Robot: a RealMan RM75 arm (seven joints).
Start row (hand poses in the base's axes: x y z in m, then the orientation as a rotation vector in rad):
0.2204 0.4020 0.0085 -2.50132 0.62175 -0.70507
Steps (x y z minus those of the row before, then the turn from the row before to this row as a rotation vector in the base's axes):
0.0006 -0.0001 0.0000 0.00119 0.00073 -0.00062
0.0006 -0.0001 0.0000 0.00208 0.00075 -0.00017
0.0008 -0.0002 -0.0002 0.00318 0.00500 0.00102
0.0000 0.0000 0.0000 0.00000 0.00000 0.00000
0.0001 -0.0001 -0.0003 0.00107 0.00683 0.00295
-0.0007 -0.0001 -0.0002 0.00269 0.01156 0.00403
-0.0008 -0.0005 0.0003 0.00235 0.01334 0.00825
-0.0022 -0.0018 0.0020 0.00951 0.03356 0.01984
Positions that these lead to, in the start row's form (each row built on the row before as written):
0.2210 0.4019 0.0085 -2.50051 0.62305 -0.70385
0.2216 0.4018 0.0085 -2.49896 0.62396 -0.70201
0.2224 0.4016 0.0083 -2.49868 0.62507 -0.69407
0.2224 0.4016 0.0083 -2.49868 0.62507 -0.69407
0.2225 0.4015 0.0080 -2.50150 0.62393 -0.68422
0.2218 0.4014 0.0078 -2.50526 0.62339 -0.66747
0.2210 0.4009 0.0081 -2.51072 0.61795 -0.64716
0.2188 0.3991 0.0101 -2.52036 0.60595 -0.59466

